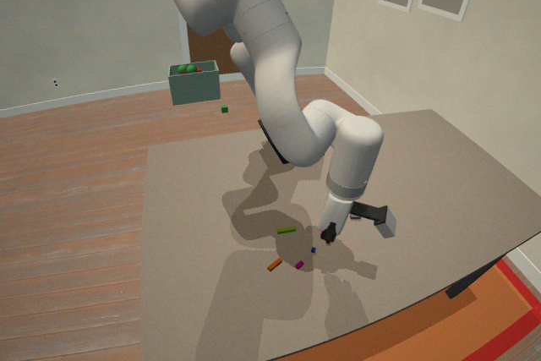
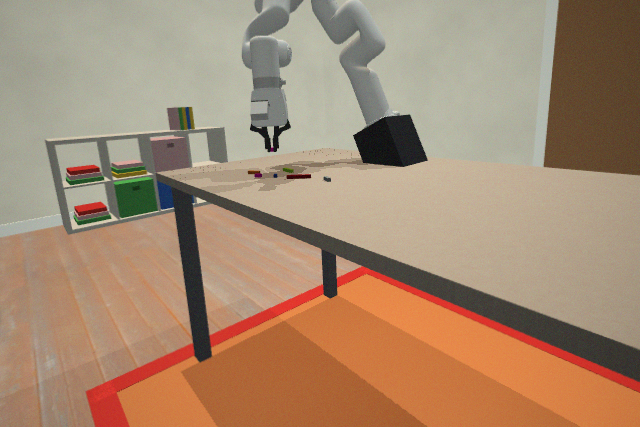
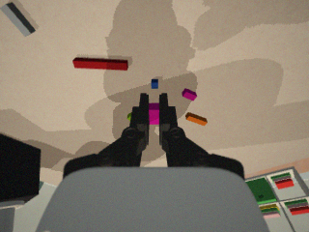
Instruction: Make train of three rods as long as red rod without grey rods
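Right now my hand is 2 cm past the blue rod, 2 cm to the left of it and 10 cm above it. Also, from my hand: red rod 5 cm behind, 5 cm to the left, 10 cm below; then lime rod 9 cm behind, 7 cm to the right, 10 cm below; then orange rod 12 cm to the right, 10 cm below.
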